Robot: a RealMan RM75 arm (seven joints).
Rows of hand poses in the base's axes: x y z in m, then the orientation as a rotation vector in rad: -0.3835 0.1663 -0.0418 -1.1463 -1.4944 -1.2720; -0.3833 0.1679 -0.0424 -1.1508 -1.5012 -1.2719; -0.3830 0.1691 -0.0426 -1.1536 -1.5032 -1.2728; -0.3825 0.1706 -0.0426 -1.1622 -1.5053 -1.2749; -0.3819 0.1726 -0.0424 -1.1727 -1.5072 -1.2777; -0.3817 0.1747 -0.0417 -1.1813 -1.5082 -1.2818; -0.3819 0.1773 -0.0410 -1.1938 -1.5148 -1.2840; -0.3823 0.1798 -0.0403 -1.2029 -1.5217 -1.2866; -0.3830 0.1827 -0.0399 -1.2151 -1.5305 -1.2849; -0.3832 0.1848 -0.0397 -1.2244 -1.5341 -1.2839; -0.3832 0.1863 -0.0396 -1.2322 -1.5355 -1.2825; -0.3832 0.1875 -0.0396 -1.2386 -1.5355 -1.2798; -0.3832 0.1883 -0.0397 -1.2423 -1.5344 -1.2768; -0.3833 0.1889 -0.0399 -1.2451 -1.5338 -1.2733; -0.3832 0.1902 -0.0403 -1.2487 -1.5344 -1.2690; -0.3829 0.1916 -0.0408 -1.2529 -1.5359 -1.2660; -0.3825 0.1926 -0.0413 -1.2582 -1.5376 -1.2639; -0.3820 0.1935 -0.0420 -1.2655 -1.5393 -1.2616
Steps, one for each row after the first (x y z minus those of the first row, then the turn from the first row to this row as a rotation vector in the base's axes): 0.0002 0.0016 -0.0006 -0.0066 -0.0033 -0.0021; 0.0005 0.0028 -0.0008 -0.0090 -0.0046 -0.0042; 0.0010 0.0043 -0.0008 -0.0140 -0.0056 -0.0108; 0.0016 0.0063 -0.0006 -0.0197 -0.0066 -0.0191; 0.0018 0.0084 0.0001 -0.0235 -0.0082 -0.0269; 0.0016 0.0110 0.0008 -0.0332 -0.0115 -0.0356; 0.0012 0.0135 0.0015 -0.0414 -0.0158 -0.0422; 0.0005 0.0164 0.0019 -0.0535 -0.0182 -0.0483; 0.0003 0.0185 0.0021 -0.0607 -0.0182 -0.0535; 0.0003 0.0200 0.0022 -0.0659 -0.0170 -0.0578; 0.0003 0.0212 0.0022 -0.0699 -0.0143 -0.0606; 0.0003 0.0220 0.0021 -0.0719 -0.0112 -0.0616; 0.0002 0.0226 0.0019 -0.0740 -0.0083 -0.0616; 0.0003 0.0239 0.0015 -0.0774 -0.0055 -0.0617; 0.0006 0.0253 0.0010 -0.0813 -0.0039 -0.0627; 0.0010 0.0263 0.0005 -0.0857 -0.0029 -0.0649; 0.0015 0.0272 -0.0002 -0.0911 -0.0014 -0.0684
